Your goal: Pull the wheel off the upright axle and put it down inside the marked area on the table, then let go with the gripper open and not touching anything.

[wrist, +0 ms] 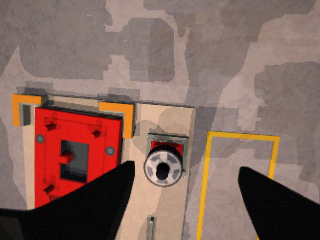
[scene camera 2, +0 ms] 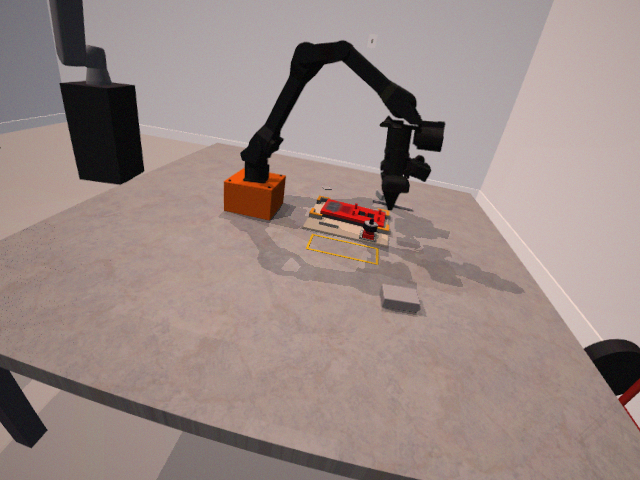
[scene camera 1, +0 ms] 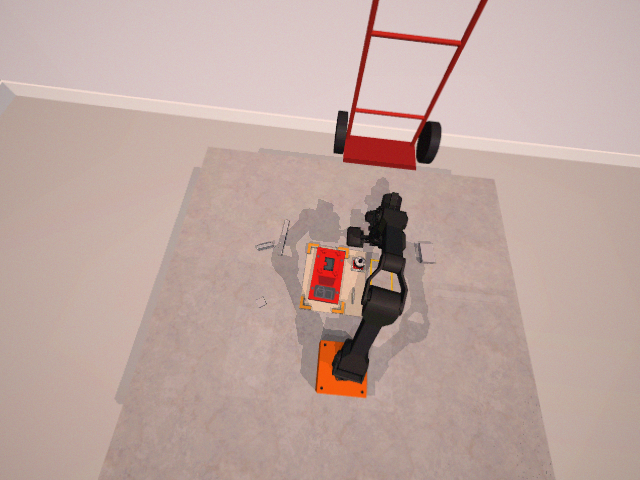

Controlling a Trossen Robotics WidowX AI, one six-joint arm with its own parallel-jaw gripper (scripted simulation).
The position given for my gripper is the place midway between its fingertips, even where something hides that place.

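Note:
Open and holding nothing, my gripper (scene camera 2: 389,205) is visible to me, and I can find it in scene camera 1 (scene camera 1: 369,246) as well as in the wrist view (wrist: 186,170). There is also a red plate (scene camera 1: 325,286), and I see the plate in scene camera 2 (scene camera 2: 353,214) too.

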